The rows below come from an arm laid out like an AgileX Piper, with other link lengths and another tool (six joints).
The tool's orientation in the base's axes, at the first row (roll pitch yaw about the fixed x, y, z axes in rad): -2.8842, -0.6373, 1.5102
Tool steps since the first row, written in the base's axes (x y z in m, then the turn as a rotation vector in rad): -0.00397, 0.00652, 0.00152, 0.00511, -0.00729, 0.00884; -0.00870, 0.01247, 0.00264, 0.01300, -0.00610, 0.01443; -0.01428, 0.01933, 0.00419, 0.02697, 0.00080, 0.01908; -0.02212, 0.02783, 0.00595, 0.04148, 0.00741, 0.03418; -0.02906, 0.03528, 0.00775, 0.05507, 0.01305, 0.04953; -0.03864, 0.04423, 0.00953, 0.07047, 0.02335, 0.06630; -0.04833, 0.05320, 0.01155, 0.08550, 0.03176, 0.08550; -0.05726, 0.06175, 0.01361, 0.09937, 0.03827, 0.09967; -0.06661, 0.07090, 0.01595, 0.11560, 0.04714, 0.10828; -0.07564, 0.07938, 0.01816, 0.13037, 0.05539, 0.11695; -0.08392, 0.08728, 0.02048, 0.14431, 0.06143, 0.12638
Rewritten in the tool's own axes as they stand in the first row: 0.00594, -0.00358, 0.00353, -0.00034, 0.00250, -0.01229; 0.01115, -0.00786, 0.00721, 0.00433, 0.00915, -0.01766; 0.01731, -0.01298, 0.01127, 0.01331, 0.02245, -0.02027; 0.02479, -0.02019, 0.01664, 0.02830, 0.03411, -0.03129; 0.03150, -0.02664, 0.02116, 0.04262, 0.04474, -0.04287; 0.03927, -0.03551, 0.02715, 0.06161, 0.05727, -0.05321; 0.04720, -0.04453, 0.03300, 0.08052, 0.06877, -0.06647; 0.05485, -0.05286, 0.03840, 0.09484, 0.07998, -0.07668; 0.06313, -0.06160, 0.04402, 0.10787, 0.09486, -0.08170; 0.07081, -0.07007, 0.04929, 0.12037, 0.10824, -0.08681; 0.07812, -0.07788, 0.05396, 0.13150, 0.12046, -0.09363
